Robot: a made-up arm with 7 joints. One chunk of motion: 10 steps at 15 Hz.
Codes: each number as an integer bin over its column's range. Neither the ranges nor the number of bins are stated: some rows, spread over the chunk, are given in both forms.
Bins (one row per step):
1: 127 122 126 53 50 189
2: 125 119 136 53 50 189
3: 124 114 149 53 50 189
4: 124 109 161 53 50 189
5: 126 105 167 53 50 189
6: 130 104 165 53 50 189
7: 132 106 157 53 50 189
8: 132 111 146 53 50 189
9: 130 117 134 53 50 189
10: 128 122 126 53 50 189
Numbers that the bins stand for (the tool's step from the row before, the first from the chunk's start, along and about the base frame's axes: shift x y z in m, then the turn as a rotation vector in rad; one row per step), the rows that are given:
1: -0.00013 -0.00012 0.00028 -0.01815 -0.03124 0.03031
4: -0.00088 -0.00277 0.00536 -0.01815 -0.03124 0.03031
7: 0.00113 -0.00338 0.00478 -0.01815 -0.03124 0.03031
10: 0.00013 -0.00012 0.00028 -0.01815 -0.03124 0.03031
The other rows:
2: -0.00063 -0.00073 0.00173 -0.01815 -0.03124 0.03031
3: -0.00088 -0.00175 0.00362 -0.01815 -0.03124 0.03031
5: -0.00038 -0.00359 0.00623 -0.01815 -0.03124 0.03031
6: 0.00063 -0.00379 0.00594 -0.01815 -0.03124 0.03031
8: 0.00113 -0.00236 0.00318 -0.01815 -0.03124 0.03031
9: 0.00063 -0.00114 0.00144 -0.01815 -0.03124 0.03031

